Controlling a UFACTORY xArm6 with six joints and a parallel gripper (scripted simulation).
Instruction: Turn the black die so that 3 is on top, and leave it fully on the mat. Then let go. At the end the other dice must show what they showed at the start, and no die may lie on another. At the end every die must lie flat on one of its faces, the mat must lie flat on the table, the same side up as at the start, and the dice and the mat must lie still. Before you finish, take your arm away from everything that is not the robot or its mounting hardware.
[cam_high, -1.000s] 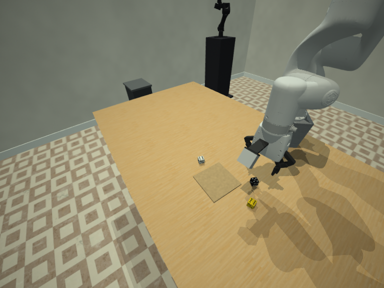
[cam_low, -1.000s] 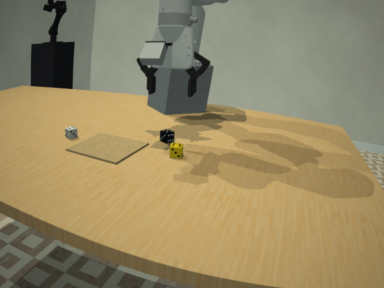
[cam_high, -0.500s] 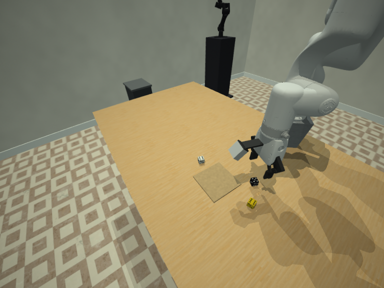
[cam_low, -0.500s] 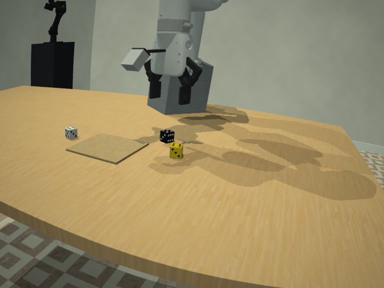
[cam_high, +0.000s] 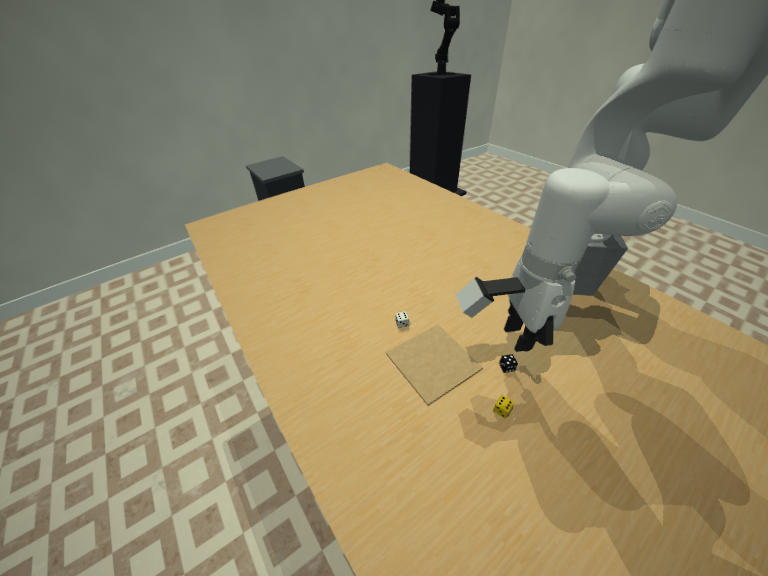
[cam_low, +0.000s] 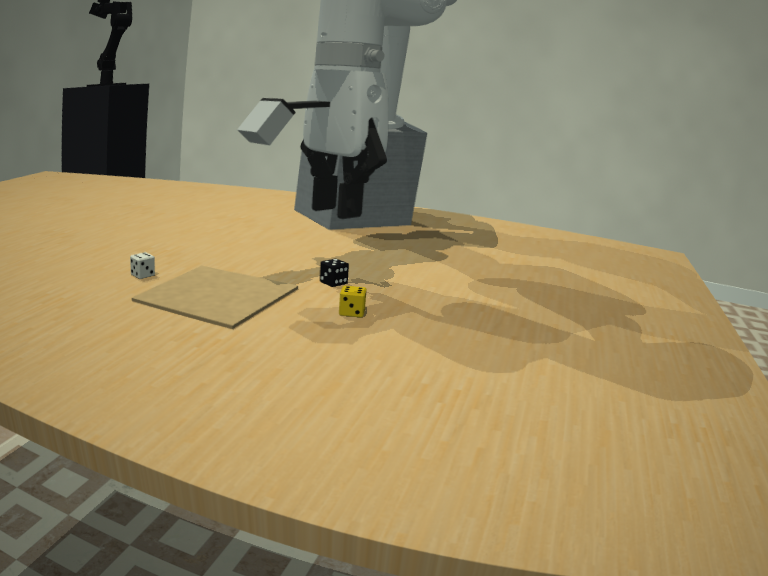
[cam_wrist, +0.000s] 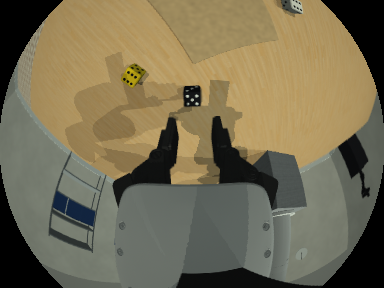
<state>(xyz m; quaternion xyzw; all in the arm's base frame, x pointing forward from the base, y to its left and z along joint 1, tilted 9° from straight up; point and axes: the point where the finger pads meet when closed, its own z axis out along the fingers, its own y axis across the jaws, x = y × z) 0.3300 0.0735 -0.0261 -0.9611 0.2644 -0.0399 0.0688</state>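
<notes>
Now: hand 90 mm above the black die. From my hand the other things lie so: yellow die (80 mm ahead, 50 mm to the left, 90 mm below); then tan mat (110 mm ahead, 100 mm to the right, 100 mm below); then white die (90 mm ahead, 220 mm to the right, 90 mm below).
</notes>
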